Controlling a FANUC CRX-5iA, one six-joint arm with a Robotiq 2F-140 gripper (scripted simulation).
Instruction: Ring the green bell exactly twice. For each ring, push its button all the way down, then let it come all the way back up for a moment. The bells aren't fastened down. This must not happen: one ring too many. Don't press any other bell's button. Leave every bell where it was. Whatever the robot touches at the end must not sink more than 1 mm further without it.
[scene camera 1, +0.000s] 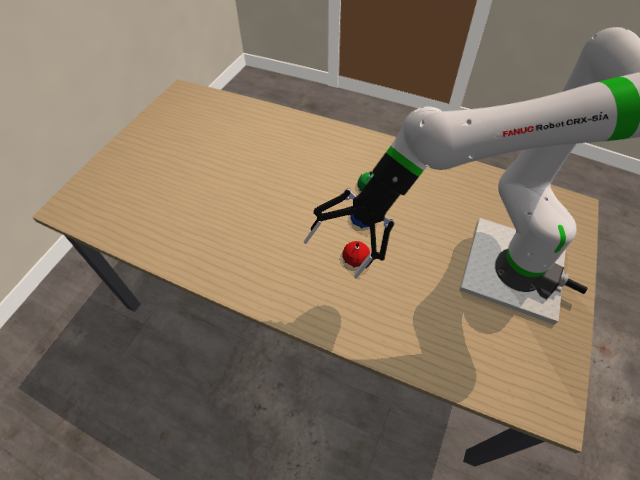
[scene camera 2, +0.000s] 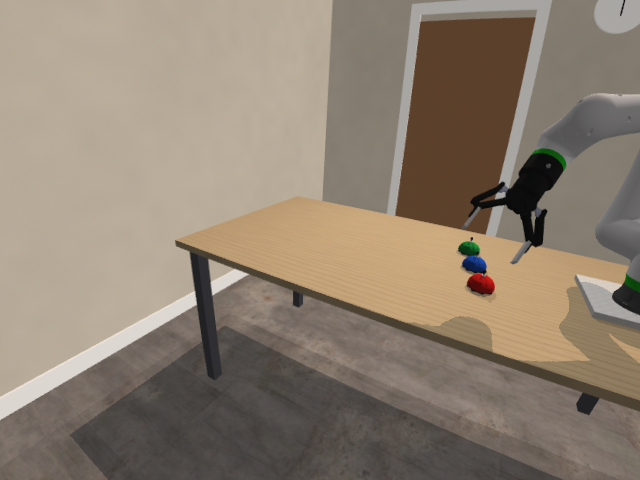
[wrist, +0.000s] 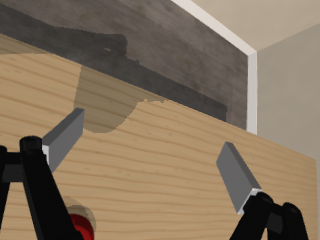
My gripper shows in scene camera 1 (330, 258), in scene camera 2 and in the wrist view. One and the same spot on my gripper: (wrist: 46, 205) is (scene camera 2: 530, 223).
